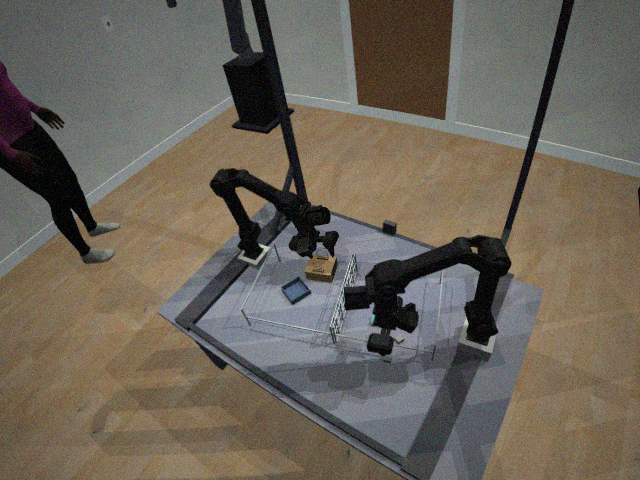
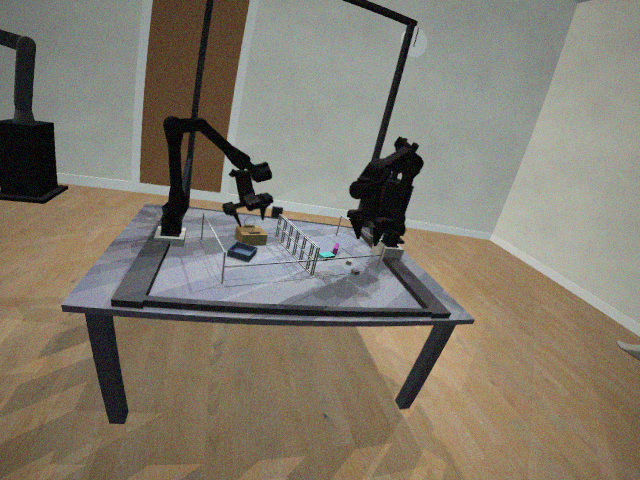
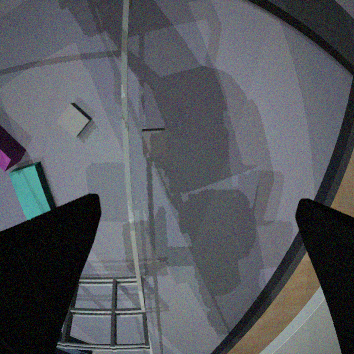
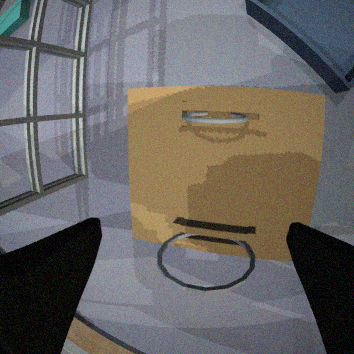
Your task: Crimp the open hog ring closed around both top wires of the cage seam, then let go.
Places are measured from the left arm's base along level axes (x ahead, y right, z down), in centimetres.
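Pixels of known places: left gripper, fingertip midpoint: (image 2: 366,242) (image 3: 203,207); right gripper, fingertip midpoint: (image 1: 322,257) (image 2: 251,223) (image 4: 198,232); left arm's base, link origin: (image 1: 478,333) (image 2: 389,244); right arm's base, link origin: (image 1: 253,252) (image 2: 170,232).
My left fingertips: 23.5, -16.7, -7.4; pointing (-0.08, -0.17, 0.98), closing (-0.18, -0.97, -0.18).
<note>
For each thing: its top centre in the pictures, then the offset to it from my left fingertips, as dx, dy, dz.
- cardboard box, top centre: (image 4: 216,181) (image 1: 320,263) (image 2: 251,228) +35.6, +24.5, +8.2
- nearer ring, top centre: (image 4: 193,287) +36.2, +27.6, +4.6
- farther ring, top centre: (image 4: 208,116) +34.9, +21.7, +6.3
- blue tray, top centre: (image 2: 242,248) (image 1: 295,288) +40.1, +12.5, +11.0
- teal block, top centre: (image 3: 30,196) (image 4: 7,17) (image 2: 327,254) +7.1, +13.0, +12.0
- magenta block, top centre: (image 2: 336,245) +1.8, +17.1, +10.0
The cage seam (image 1: 333,330) (image 2: 314,262) (image 3: 114,312) (image 4: 34,120) is an upright wire panel with paired wires in the middle of the table. I cannot make out a ring on it. A cardboard box (image 1: 320,271) (image 2: 253,237) (image 4: 160,165) holds two rings in its slots; the nearer ring (image 4: 206,288) stands up and the farther ring (image 4: 215,120) shows nearly edge-on. Any gap in them is too small to tell. My right gripper (image 2: 251,221) (image 4: 198,232) is open and empty above the box. My left gripper (image 3: 203,207) is open and empty, above the table to the right of the seam.
A blue tray (image 1: 295,290) (image 2: 241,251) (image 4: 315,30) lies near the box. A teal block (image 2: 326,254) (image 3: 31,190), a magenta block (image 2: 336,249) (image 3: 7,150) and two small grey blocks lie right of the seam. A thin wire rail (image 1: 289,326) (image 3: 125,100) runs along the front.
</note>
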